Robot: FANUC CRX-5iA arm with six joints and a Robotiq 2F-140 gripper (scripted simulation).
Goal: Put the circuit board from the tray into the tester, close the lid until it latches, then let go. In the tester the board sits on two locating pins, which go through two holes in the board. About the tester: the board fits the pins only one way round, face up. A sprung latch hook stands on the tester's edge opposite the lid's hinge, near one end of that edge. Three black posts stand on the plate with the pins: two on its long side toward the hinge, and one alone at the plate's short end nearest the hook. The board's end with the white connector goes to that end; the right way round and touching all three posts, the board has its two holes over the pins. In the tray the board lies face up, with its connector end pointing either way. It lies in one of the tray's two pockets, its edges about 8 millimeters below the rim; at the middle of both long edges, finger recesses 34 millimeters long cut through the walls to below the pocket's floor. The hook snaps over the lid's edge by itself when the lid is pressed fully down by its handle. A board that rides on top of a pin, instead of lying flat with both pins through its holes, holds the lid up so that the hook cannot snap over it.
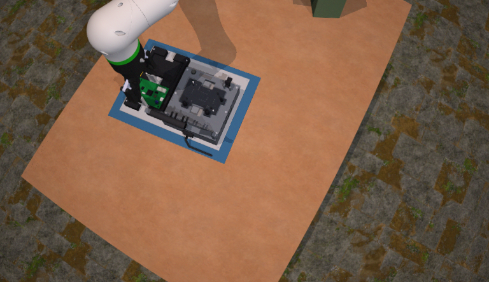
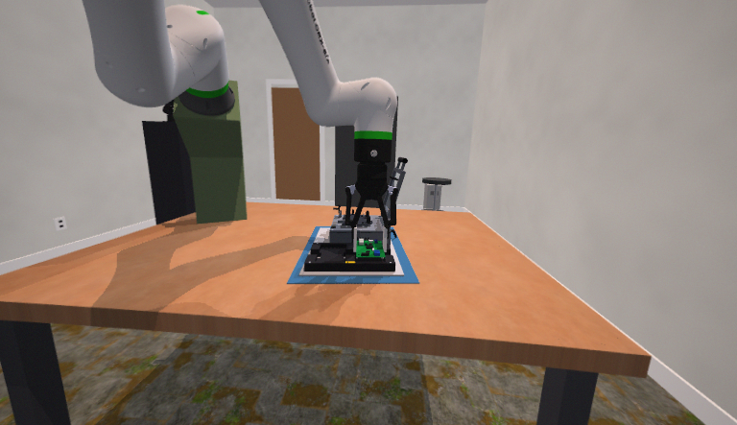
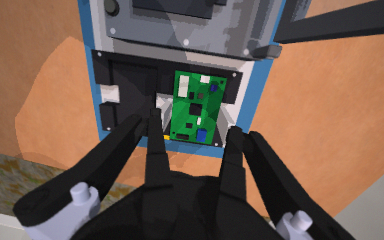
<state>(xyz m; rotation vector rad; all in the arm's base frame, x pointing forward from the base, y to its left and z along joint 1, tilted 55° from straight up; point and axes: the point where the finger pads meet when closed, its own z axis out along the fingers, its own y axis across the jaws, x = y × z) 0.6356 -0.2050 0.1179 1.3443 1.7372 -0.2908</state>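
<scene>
Now: hand 18 cm to the right of the pin plate, 4 cm past it and 1 cm below it. Round my hand: green circuit board: 2 cm below; lid: 17 cm to the left, 12 cm above, 8 cm ahead; latch hook: 23 cm to the left, 11 cm behind, 3 cm above.
</scene>
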